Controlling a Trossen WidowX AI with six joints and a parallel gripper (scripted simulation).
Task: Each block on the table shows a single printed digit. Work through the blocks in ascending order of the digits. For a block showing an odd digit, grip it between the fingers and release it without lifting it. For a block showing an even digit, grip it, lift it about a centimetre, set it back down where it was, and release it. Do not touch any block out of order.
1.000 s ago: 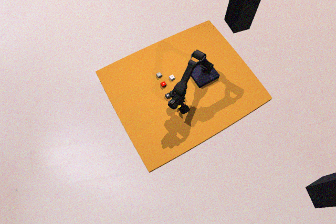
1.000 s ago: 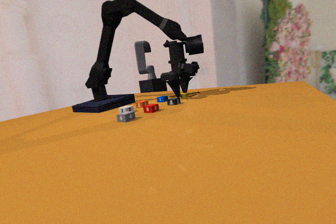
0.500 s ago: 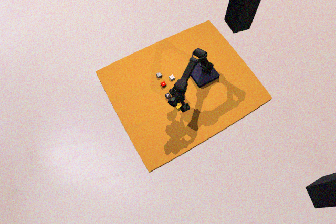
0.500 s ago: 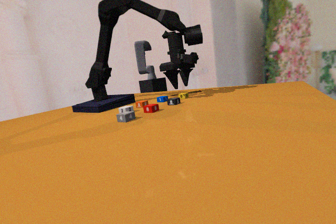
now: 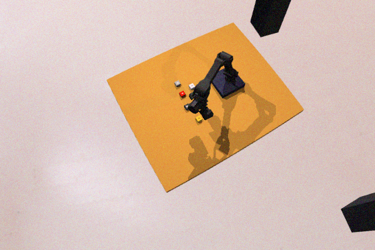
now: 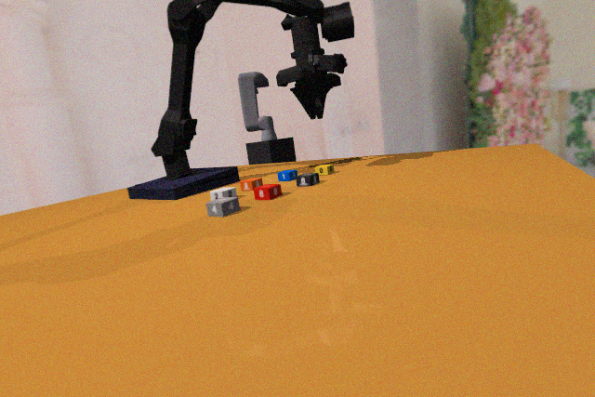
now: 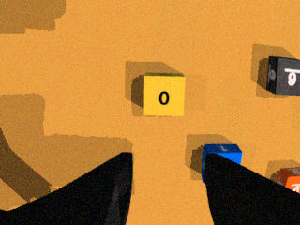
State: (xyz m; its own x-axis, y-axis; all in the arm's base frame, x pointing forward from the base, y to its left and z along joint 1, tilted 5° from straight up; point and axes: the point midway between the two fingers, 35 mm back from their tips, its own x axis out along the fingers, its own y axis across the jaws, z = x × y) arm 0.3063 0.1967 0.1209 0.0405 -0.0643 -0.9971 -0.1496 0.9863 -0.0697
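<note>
Right now my gripper tip is 12 cm above the blue block, 6 cm to the left of it and 5 cm past it. Round my gripper tip: orange block (16 cm to the right, 12 cm below, 7 cm behind); then black block (12 cm below, 11 cm to the right, 4 cm ahead); then yellow block (12 cm below).
</note>
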